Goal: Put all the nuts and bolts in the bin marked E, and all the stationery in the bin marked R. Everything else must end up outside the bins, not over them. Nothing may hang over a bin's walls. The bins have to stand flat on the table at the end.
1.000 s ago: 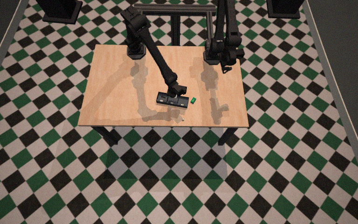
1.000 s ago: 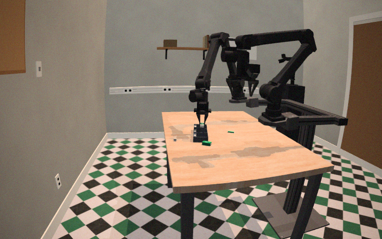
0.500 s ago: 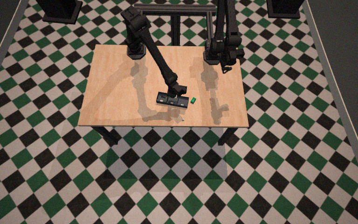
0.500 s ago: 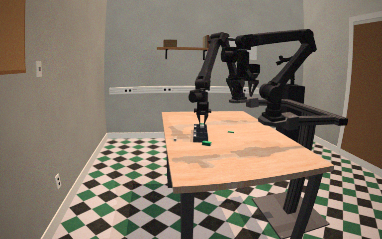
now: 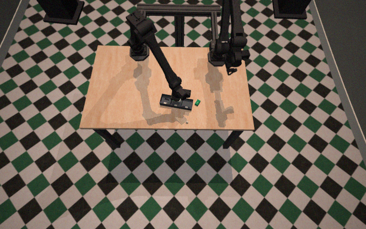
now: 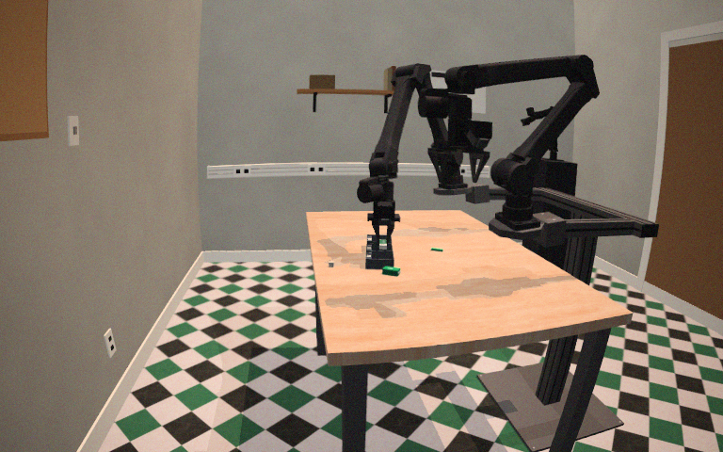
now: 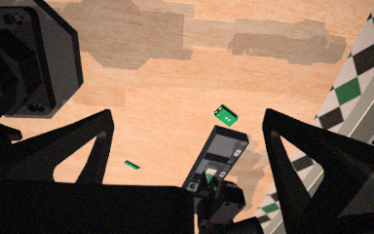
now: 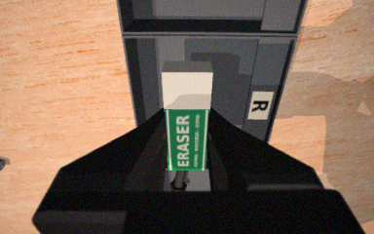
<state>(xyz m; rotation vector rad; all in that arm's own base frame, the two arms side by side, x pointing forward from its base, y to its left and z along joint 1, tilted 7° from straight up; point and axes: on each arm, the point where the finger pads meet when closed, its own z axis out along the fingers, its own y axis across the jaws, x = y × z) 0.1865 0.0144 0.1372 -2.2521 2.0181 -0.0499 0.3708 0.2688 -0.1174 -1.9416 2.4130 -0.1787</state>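
Now: right hand 10 mm short of the dark bin tray and 30 mm above it. From my right hand the other things lie so: green 9 V battery: 10 mm behind, 170 mm to the left, 30 mm below; eraser: 10 mm to the left; bolt: 20 mm behind, 80 mm to the right, 30 mm below.
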